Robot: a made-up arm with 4 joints.
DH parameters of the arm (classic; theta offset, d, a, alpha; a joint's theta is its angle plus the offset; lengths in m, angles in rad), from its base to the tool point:
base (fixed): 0 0.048 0 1.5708
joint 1: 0 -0.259 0.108 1.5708
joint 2: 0 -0.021 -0.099 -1.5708
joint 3: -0.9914 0 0.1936 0
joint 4: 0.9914 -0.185 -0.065 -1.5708
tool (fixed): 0 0.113 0 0
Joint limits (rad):
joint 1: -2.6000..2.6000
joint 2: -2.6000..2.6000
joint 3: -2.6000..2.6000
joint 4: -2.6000..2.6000
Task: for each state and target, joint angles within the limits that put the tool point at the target. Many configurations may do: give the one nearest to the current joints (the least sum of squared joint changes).
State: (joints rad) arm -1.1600 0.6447 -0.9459 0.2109
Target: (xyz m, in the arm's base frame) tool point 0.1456 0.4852 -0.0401
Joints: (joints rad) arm -0.3756 0.9171 -1.0550 0.1853
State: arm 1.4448 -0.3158 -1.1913 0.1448
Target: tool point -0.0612 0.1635 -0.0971
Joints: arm 1.2556 -1.0627 -1.3728 0.6604
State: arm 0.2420 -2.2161 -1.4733 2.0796
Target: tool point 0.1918 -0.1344 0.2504
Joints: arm 0.6287 -2.4185 -1.8685 2.2199
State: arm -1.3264 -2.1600 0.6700 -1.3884
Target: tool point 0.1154 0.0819 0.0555
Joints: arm -1.1202 -2.6000 1.2413 -0.4905
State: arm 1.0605 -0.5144 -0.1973 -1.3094
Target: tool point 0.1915 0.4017 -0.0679
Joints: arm 1.0709 -0.6541 -0.7189 -1.7918
